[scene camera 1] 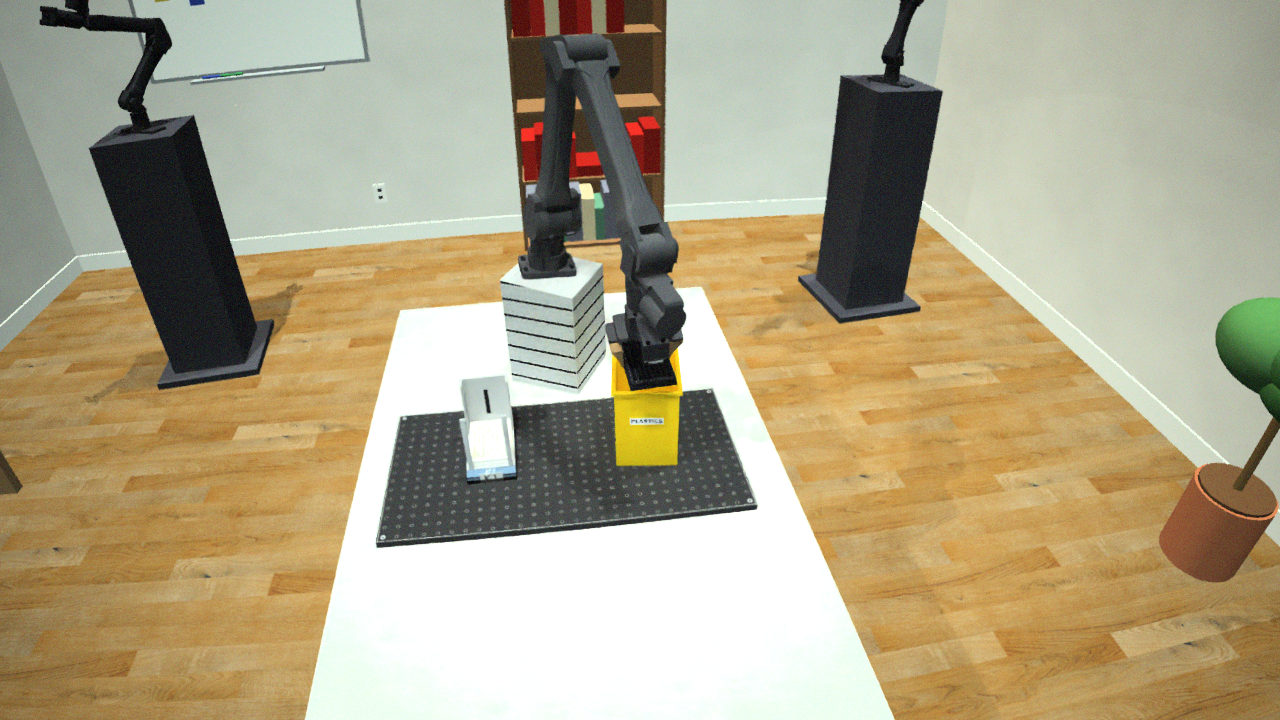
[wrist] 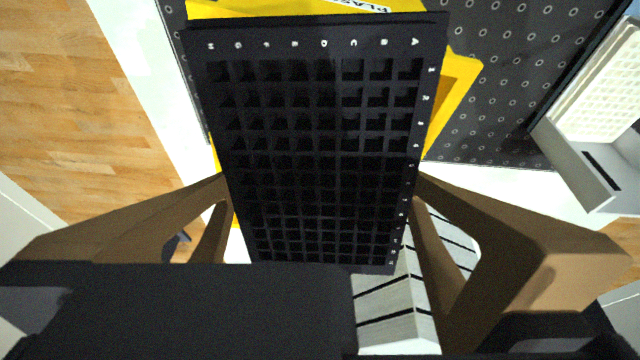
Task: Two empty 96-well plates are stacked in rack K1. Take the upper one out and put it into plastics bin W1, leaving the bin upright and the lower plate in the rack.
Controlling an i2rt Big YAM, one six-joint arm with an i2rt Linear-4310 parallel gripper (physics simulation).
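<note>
The black 96-well plate [scene camera 1: 651, 374] [wrist: 322, 110] is held by its two long sides between the fingers of my gripper [scene camera 1: 648, 354] [wrist: 320, 179]. It is over the mouth of the yellow plastics bin W1 [scene camera 1: 646, 445] [wrist: 462, 75], close to rim level; whether it touches the rim is hidden. The bin stands upright, and its rim shows beside the plate in the wrist view. The lower plate, white [scene camera 1: 487, 440] [wrist: 600, 90], sits in the grey rack K1 [scene camera 1: 474, 400] [wrist: 570, 165], to the left of the bin in the scene view.
The bin and rack stand on a black perforated board [scene camera 1: 563, 483] [wrist: 505, 65] on a white table [scene camera 1: 572, 617]. Behind them, a striped pale block [scene camera 1: 546, 335] [wrist: 390, 300] carries my arm's base. Two dark pedestals with arms stand on the floor farther back.
</note>
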